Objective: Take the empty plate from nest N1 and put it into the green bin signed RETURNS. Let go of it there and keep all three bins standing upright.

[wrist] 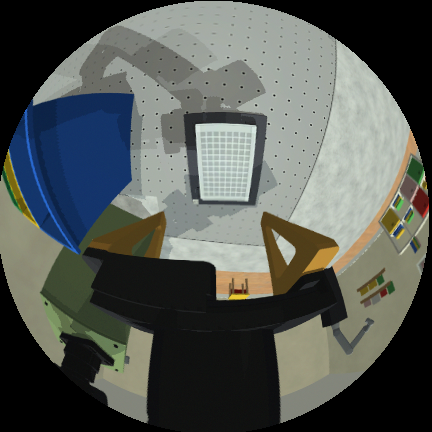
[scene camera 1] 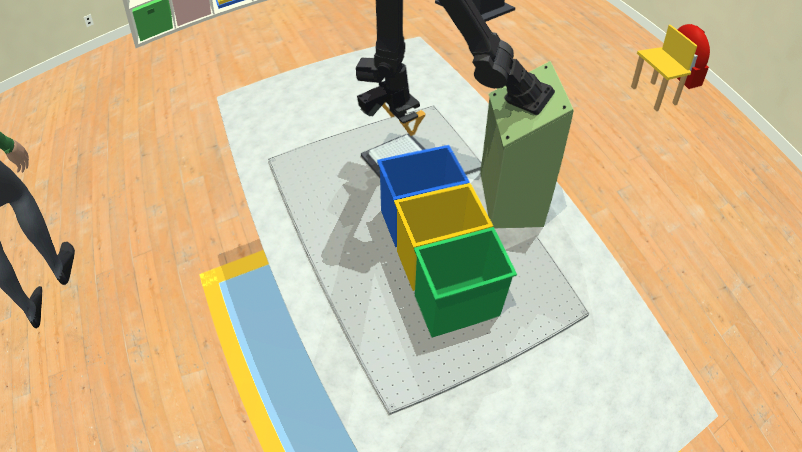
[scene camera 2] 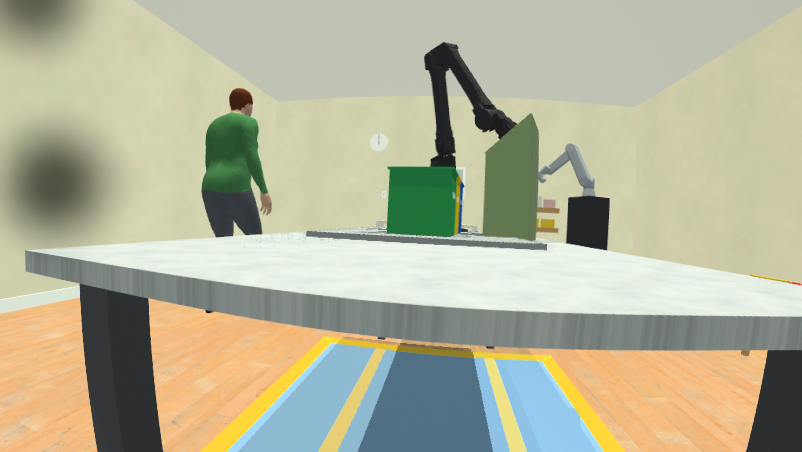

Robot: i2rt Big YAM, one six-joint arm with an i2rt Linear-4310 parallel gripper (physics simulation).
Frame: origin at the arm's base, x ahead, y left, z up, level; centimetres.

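Seen in the pictures: gripper, fingertip midpoint: [wrist: 213,216] [scene camera 1: 402,125]; arm's base at its link origin: [wrist: 85,347] [scene camera 1: 531,96] [scene camera 2: 515,139].
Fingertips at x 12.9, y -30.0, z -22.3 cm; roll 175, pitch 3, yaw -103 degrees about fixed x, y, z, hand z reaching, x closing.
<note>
Offsets run from my fingertips to a thing's top centre. "*": to the spot under its first point.
The pale gridded plate {dx +0.9, dy -1.5, dz -10.0 cm} [scene camera 1: 397,147] [wrist: 226,162] lies flat in its dark nest [scene camera 1: 370,163] [wrist: 189,165] on the perforated board; the sign N1 cannot be read. My gripper [wrist: 213,216] is open and empty, above the board near the plate, with its orange fingers wide apart in the wrist view. In scene camera 1 the fingers show above the plate's far side. The green bin {dx +24.0, dy +42.8, dz +5.3 cm} [scene camera 1: 466,306] [scene camera 2: 421,202] stands upright at the near end of the row; its inside looks empty and its sign does not show. In scene camera 2 it hides the fingers.
The yellow bin {* dx +25.8, dy +27.3, dz -2.2 cm} [scene camera 1: 405,244] and blue bin {dx +12.2, dy +19.0, dz +5.3 cm} [scene camera 1: 387,210] [wrist: 85,160] stand upright in line with the green bin. The blue bin is beside the plate's nest. The green pedestal [scene camera 1: 522,179] [scene camera 2: 508,196] carrying the arm stands beside the bins. A person [scene camera 2: 231,157] stands beyond the table.
</note>
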